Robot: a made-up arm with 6 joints.
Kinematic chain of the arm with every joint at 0, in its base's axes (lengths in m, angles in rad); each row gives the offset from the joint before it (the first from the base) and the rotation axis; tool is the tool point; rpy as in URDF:
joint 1: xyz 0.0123 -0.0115 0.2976 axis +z
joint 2: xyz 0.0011 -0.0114 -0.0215 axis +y
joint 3: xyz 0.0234 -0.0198 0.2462 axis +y
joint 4: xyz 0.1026 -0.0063 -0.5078 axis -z
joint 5: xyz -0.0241 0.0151 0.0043 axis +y
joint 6: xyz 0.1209 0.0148 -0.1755 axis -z
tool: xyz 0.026 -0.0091 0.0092 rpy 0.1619 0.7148 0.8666
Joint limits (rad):
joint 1: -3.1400..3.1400
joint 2: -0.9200..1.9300
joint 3: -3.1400..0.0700
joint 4: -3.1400..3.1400
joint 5: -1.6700..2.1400
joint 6: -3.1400..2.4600
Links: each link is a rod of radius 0.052 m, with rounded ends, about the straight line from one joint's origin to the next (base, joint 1, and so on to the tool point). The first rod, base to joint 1, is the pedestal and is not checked.
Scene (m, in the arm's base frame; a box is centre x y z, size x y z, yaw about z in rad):
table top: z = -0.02
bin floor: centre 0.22 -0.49 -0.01 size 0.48 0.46 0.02 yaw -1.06
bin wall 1: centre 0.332 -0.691 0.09 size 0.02 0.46 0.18 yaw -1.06
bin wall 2: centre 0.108 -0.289 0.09 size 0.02 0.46 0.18 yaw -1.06
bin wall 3: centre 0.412 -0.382 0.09 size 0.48 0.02 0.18 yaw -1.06
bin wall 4: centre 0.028 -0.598 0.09 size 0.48 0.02 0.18 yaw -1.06
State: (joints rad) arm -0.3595 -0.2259 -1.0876 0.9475 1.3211 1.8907
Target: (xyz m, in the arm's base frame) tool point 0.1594 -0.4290 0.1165
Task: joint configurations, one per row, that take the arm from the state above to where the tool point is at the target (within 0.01 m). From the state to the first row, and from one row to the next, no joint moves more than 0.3 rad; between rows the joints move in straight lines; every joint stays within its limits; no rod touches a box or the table.
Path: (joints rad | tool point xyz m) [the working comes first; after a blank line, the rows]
Joints at the target: -1.3656 -0.2359 -0.7110 0.5131 1.4968 1.8865
Straight joint move there: touches bin wall 3.

1: -0.6113 -0.3178 -1.1072 0.9209 1.3772 1.8683 | 0.5439 -0.2616 0.4321
2: -0.8631 -0.4097 -1.1267 0.8943 1.4332 1.8458 | 0.4511 -0.3658 0.4887
3: -1.1143 -0.3228 -0.9188 0.7037 1.4650 1.8662 | 0.3201 -0.4481 0.2880
4: -1.3656 -0.2359 -0.7110 0.5131 1.4968 1.8865 | 0.1594 -0.4290 0.1165

